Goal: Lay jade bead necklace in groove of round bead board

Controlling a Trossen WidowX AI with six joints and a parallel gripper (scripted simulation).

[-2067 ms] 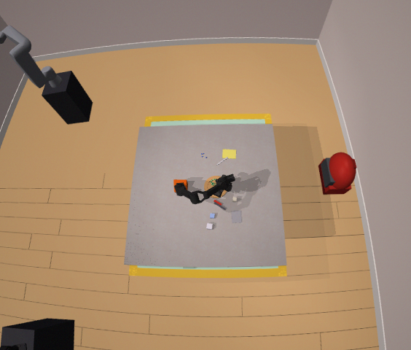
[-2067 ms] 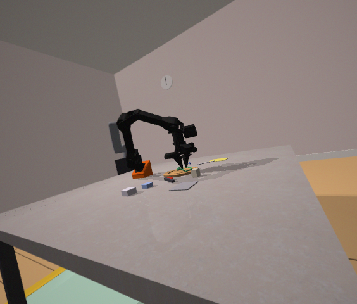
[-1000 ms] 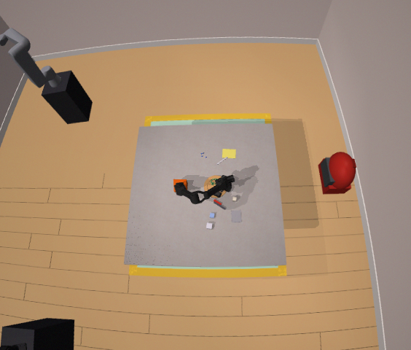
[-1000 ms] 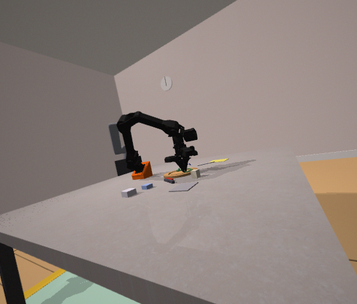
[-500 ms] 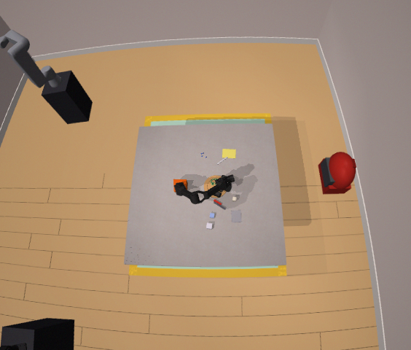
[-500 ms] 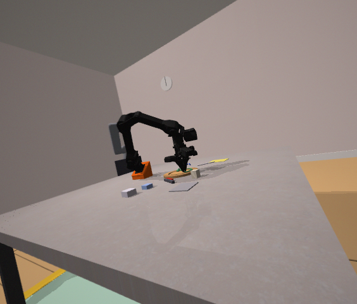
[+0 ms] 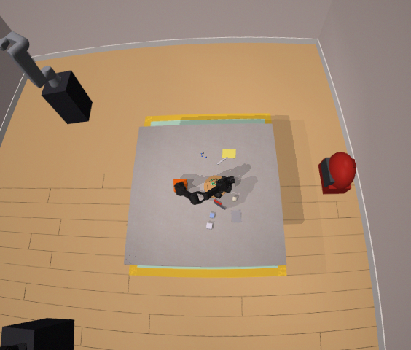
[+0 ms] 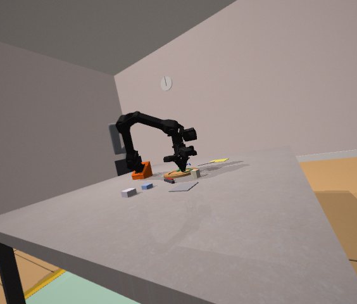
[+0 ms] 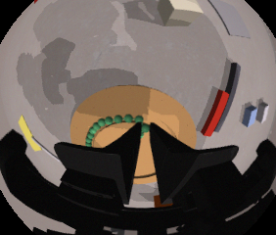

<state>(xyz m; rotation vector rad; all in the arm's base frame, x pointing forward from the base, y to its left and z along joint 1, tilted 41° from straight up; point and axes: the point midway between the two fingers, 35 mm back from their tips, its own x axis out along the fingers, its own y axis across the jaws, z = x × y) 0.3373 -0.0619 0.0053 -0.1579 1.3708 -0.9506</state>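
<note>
Right now my gripper tip is 40 mm to the right of the round wooden bead board, 40 mm past it and 10 mm above it. Round my gripper tip: beige cube 100 mm ahead, 90 mm to the right; red-handled tool 110 mm to the right, 30 mm behind, 10 mm below; blue block 210 mm to the right, 90 mm behind, 10 mm below.
</note>
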